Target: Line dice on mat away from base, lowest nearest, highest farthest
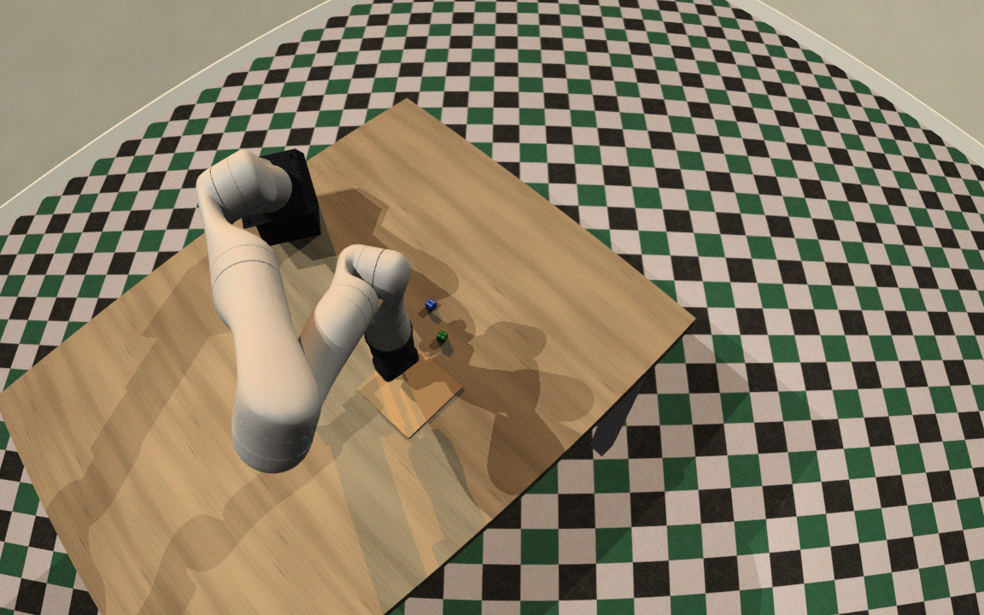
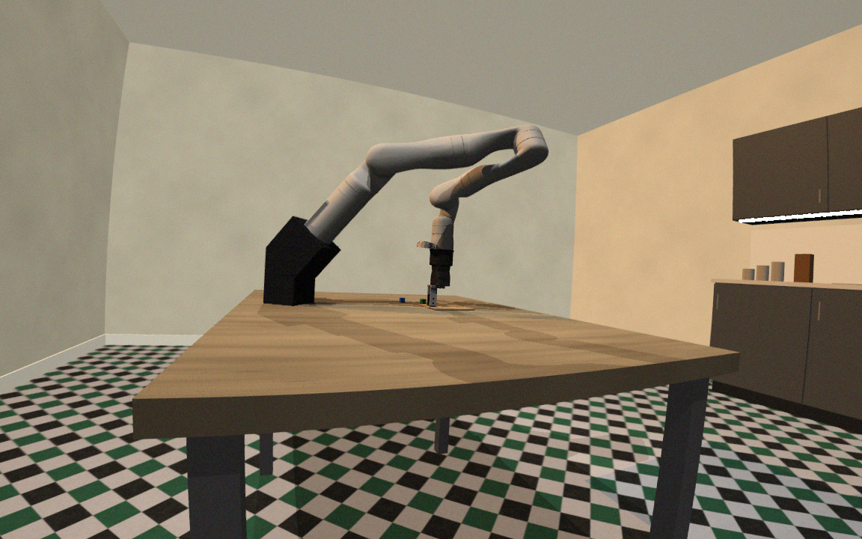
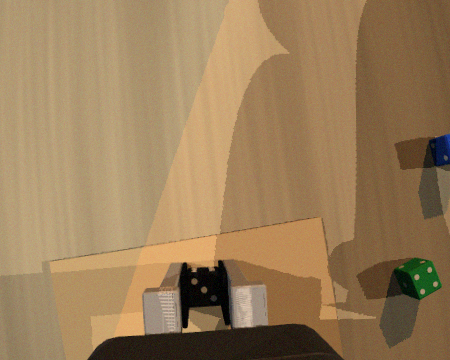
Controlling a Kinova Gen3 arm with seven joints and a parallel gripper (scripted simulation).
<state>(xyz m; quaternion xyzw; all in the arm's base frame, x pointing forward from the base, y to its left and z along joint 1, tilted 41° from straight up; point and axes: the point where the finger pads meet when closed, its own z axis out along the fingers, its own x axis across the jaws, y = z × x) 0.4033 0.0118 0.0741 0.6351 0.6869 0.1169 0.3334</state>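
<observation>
My hand is 1 cm above the black die. The rest, counted from my hand: green die (1 cm ahead, 11 cm to the left, 2 cm below); then blue die (6 cm behind, 14 cm to the left, 2 cm below); then orange mat (5 cm ahead, 2 cm below).
</observation>
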